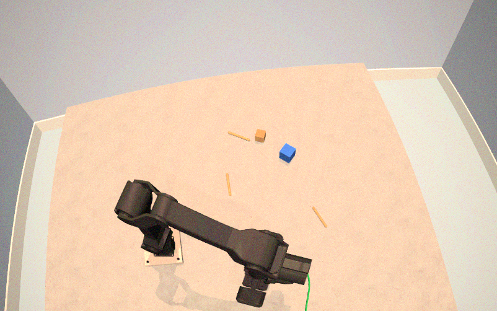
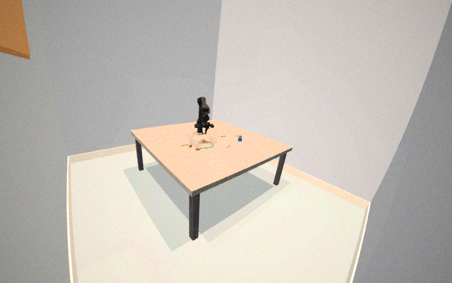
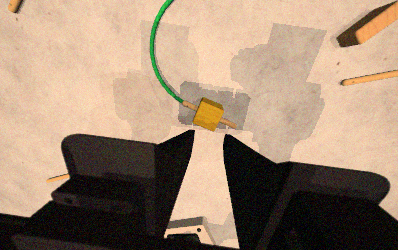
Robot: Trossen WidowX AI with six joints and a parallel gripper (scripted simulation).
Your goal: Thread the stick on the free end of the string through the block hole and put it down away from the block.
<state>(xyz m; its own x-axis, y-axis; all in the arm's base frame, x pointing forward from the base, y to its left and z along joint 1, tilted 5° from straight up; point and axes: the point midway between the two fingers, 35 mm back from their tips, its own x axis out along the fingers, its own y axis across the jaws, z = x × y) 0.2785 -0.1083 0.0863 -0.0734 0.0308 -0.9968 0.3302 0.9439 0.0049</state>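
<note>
The yellow wooden block is 70 mm below my gripper tip. Round my gripper tip: round wooden button 140 mm to the right, 130 mm ahead, 80 mm below; then blue cube 400 mm to the left, 110 mm ahead, 70 mm below; then orange wedge-like piece 170 mm to the right, 80 mm below, 60 mm ahead.
</note>
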